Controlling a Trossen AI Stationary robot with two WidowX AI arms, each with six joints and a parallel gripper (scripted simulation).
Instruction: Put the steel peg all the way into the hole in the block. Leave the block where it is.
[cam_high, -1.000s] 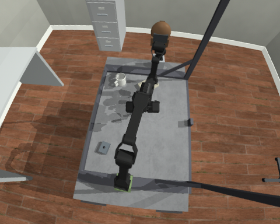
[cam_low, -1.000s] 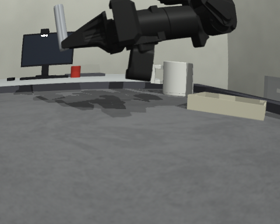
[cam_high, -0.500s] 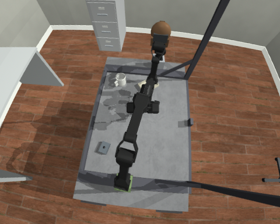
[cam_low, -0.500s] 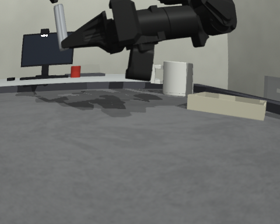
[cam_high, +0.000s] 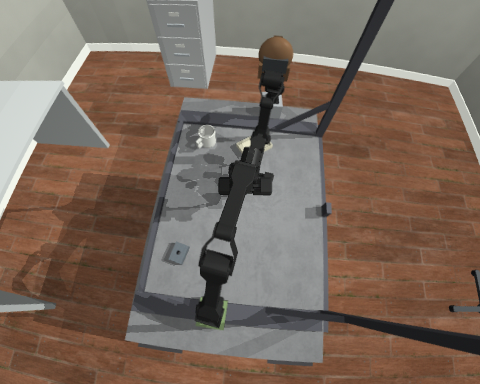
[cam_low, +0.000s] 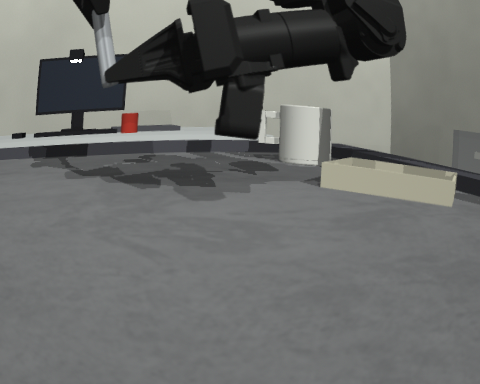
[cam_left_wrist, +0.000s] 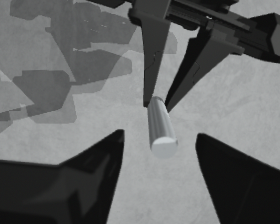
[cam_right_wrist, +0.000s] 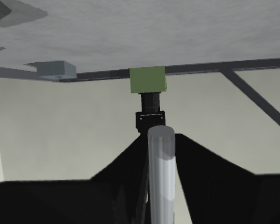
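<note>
Right now the steel peg is 2 cm to the right of my left hand and 6 cm below it. The rest, counted from my left hand: shallow tray 3 cm ahead, 32 cm to the right, 18 cm below.
My right gripper is now 40 mm to the right of the steel peg and 20 mm below it. Round my right hand: shallow tray (30 mm ahead, 260 mm to the right, 100 mm below).
</note>
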